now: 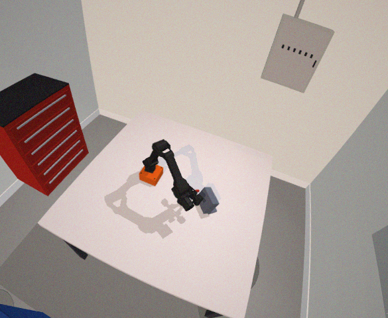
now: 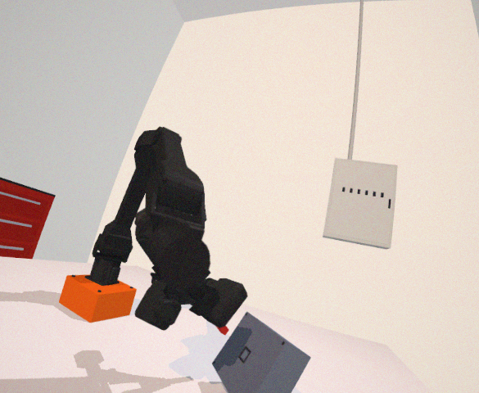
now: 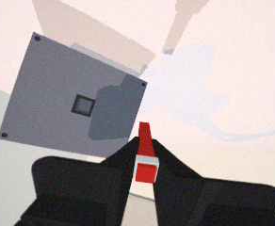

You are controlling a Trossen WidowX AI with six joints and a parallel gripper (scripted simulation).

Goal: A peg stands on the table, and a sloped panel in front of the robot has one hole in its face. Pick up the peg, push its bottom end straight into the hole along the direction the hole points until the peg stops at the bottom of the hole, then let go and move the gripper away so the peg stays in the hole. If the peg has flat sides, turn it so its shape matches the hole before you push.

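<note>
Now: the grey sloped panel 90 mm ahead of my gripper tip, 20 mm to the right of it and 40 mm below it. Round my gripper tip: red square peg 10 mm behind, 10 mm to the right, 10 mm above.
</note>
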